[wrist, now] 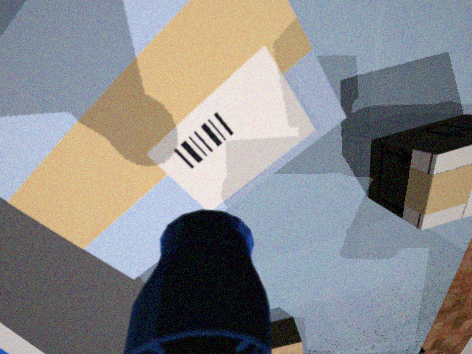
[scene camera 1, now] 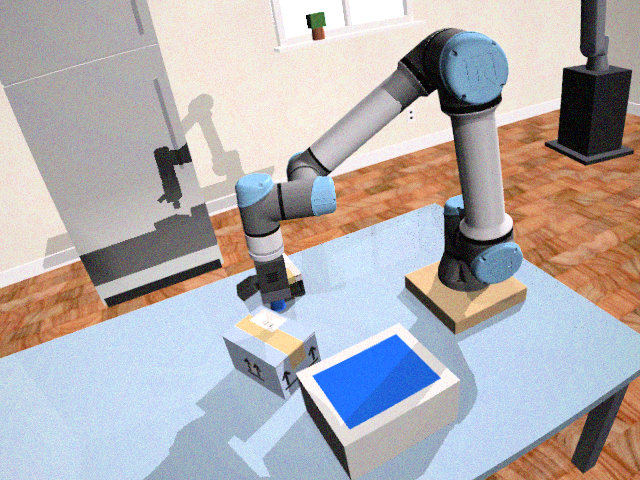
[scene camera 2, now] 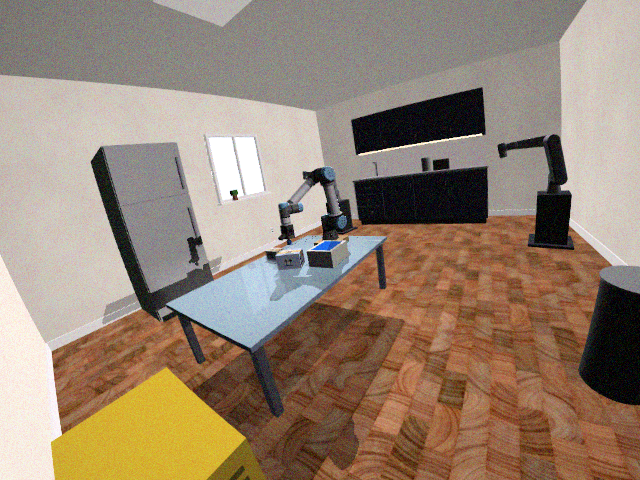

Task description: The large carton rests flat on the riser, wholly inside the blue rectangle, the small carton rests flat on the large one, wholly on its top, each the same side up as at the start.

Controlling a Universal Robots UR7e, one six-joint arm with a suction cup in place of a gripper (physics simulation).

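Observation:
The large carton stands flat on the table beside the riser, its tan tape and white label on top. The small carton stands behind it, partly hidden by my gripper in scene camera 1. The off-white riser carries the bare blue rectangle. My suction gripper is open, pointing down with nothing on its cup, above the table near the large carton's back edge. The cup appears apart from both cartons.
The blue-grey table carries all of these. The arm's wooden base block stands on it behind the riser. A fridge stands beyond the table. A yellow box shows near scene camera 2.

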